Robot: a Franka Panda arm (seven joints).
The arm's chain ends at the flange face. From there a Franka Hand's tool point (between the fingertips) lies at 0.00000 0.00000 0.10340 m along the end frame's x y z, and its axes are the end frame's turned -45 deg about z.
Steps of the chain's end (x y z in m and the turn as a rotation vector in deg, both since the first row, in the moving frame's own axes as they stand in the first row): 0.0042, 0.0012, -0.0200, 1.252, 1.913, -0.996; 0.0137, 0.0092, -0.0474, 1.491, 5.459, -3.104; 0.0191, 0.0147, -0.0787, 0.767, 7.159, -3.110; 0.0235, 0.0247, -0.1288, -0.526, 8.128, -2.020; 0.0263, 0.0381, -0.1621, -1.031, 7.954, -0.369; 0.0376, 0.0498, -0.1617, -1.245, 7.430, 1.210
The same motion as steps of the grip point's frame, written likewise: 0.0062, 0.0046, -0.0201, -0.467, 2.238, -0.996; 0.0122, 0.0210, -0.0479, -2.806, 4.914, -3.104; 0.0134, 0.0318, -0.0795, -4.520, 5.605, -3.110; 0.0090, 0.0449, -0.1298, -6.119, 5.375, -2.020; 0.0005, 0.0569, -0.1631, -6.353, 4.895, -0.369; -0.0009, 0.0729, -0.1626, -6.134, 4.373, 1.210
